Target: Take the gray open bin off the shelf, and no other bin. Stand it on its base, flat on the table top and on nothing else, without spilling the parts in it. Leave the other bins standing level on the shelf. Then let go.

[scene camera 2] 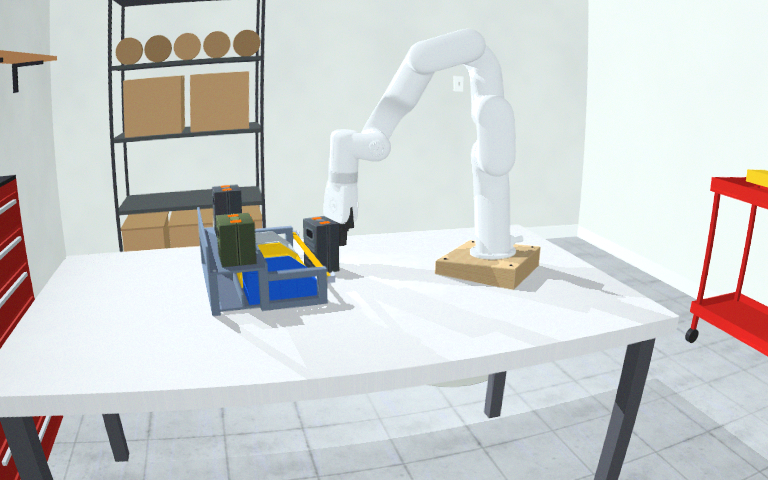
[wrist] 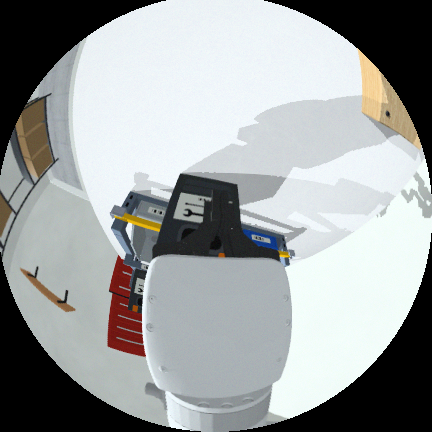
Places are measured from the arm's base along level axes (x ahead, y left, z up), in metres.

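Pixels of known places: gripper, between the fingertips: (scene camera 2: 340, 245) (wrist: 217, 198); arm's base, origin of its link: (scene camera 2: 493, 252).
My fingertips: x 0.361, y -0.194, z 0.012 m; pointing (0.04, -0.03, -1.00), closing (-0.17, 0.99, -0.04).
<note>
For each thing: its top centre in the pictures, then the offset to it from my fingertips. Level surfaces: height alone.
- gray open bin, centre of its top: (wrist: 154, 256) (scene camera 2: 263, 237) dy -0.084, dx +0.189, dz +0.022 m
- yellow bin, centre of its top: (scene camera 2: 269, 249) dy +0.027, dx +0.203, dz +0.022 m
- blue bin, centre of its top: (scene camera 2: 279, 263) (wrist: 243, 271) dy +0.138, dx +0.212, dz +0.022 m
- yellow bar, centre of its top: (wrist: 219, 245) (scene camera 2: 309, 251) dy +0.036, dx +0.101, dz +0.006 m
- green case, centre of its top: (scene camera 2: 234, 218) dy +0.129, dx +0.312, dz +0.140 m
- white table, height of its surface: dz -0.059 m
The gray open bin (scene camera 2: 276, 236) (wrist: 144, 207) is in the far part of the blue-gray shelf (scene camera 2: 263, 289) (wrist: 121, 237), partly hidden in both views; its parts cannot be made out. A yellow bin (scene camera 2: 276, 249) and a blue bin (scene camera 2: 291, 284) (wrist: 271, 240) are beside it in the shelf. My gripper (scene camera 2: 343, 240) (wrist: 217, 198) is shut and empty. Its fingers are close against a dark case (scene camera 2: 321, 244) (wrist: 172, 227), which stands in front of the shelf and looks turned at an angle in the wrist view. Whether they touch it cannot be told.
A yellow bar (scene camera 2: 308, 250) (wrist: 137, 222) crosses the shelf front. A green case (scene camera 2: 236, 242) and another dark case (scene camera 2: 226, 201) (wrist: 135, 290) are at the shelf's back side. My arm's wooden base block (scene camera 2: 481, 270) (wrist: 377, 97) is on the white table (scene camera 2: 396, 339) to the right.
</note>
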